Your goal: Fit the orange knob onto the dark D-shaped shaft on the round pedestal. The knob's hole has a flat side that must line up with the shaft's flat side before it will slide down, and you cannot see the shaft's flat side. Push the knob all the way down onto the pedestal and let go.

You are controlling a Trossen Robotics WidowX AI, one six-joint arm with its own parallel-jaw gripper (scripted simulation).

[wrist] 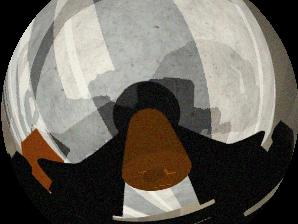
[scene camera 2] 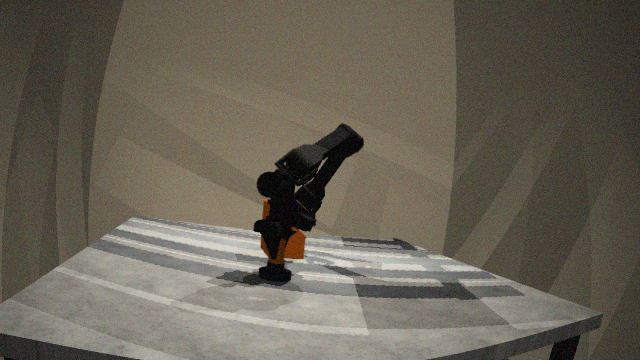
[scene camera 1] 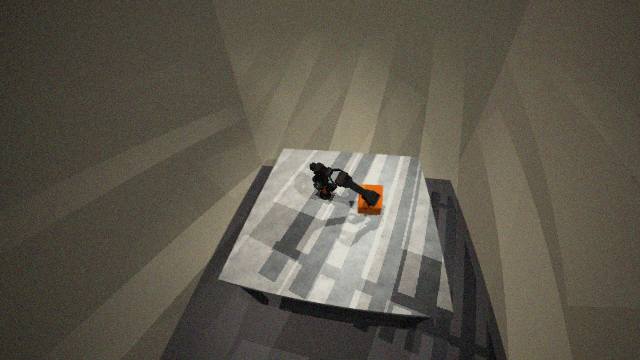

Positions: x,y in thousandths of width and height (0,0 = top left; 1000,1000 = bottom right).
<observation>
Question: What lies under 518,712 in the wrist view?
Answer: An orange knob.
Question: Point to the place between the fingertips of my gripper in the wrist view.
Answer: At 502,587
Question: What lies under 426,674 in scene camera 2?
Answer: My gripper.
</observation>
